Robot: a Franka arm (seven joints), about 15 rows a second.
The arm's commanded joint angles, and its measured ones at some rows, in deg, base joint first. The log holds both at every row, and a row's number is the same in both.
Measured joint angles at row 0:
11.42, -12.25, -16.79, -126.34, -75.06, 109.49, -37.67
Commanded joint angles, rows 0 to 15:
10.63, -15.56, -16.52, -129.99, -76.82, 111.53, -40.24
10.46, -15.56, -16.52, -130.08, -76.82, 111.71, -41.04
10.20, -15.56, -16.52, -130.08, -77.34, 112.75, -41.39
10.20, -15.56, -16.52, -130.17, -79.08, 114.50, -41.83
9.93, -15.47, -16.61, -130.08, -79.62, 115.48, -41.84
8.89, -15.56, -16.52, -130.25, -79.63, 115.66, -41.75
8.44, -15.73, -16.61, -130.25, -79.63, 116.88, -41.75
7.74, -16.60, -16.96, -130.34, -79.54, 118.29, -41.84
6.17, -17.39, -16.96, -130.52, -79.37, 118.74, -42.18
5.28, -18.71, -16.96, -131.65, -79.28, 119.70, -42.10
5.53, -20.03, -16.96, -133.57, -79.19, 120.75, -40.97
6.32, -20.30, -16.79, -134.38, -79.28, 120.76, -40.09
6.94, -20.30, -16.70, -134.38, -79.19, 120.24, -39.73
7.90, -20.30, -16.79, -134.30, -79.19, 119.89, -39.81
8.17, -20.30, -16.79, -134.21, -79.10, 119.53, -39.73
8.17, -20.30, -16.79, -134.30, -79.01, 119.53, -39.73
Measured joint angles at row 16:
7.44, -18.63, -16.73, -132.59, -78.08, 119.38, -40.61
